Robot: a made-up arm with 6 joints.
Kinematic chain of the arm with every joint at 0, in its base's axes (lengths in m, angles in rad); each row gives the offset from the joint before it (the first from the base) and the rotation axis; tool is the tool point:
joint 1: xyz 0 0 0.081 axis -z
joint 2: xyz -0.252 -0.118 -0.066 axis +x
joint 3: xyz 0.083 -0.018 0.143 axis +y
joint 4: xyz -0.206 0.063 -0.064 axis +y
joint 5: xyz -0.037 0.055 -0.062 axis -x
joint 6: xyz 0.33 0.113 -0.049 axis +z
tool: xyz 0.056 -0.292 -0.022
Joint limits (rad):
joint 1: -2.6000..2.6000
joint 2: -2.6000..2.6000
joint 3: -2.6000..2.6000
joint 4: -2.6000..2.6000
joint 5: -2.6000..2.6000
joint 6: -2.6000..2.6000
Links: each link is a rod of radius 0.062 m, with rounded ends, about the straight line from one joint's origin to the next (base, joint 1, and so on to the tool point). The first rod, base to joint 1, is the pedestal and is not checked.
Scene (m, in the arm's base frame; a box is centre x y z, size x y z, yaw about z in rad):
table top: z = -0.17
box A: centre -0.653 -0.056 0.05 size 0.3 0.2 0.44 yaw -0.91
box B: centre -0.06 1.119 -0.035 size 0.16 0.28 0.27 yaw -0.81
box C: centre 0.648 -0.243 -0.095 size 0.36 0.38 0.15 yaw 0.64
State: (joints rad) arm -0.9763 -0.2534 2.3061 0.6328 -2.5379 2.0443
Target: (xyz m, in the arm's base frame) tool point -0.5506 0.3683 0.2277
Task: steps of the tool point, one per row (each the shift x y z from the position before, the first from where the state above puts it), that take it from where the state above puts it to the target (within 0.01 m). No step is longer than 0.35 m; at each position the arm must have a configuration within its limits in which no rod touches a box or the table.
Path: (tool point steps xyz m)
1: -0.2430 0.0607 0.1295
2: -0.1879 0.1865 0.1369
3: -0.0733 0.2742 0.1258
4: 0.0187 0.2463 -0.1278
5: 0.0837 0.1780 -0.1468

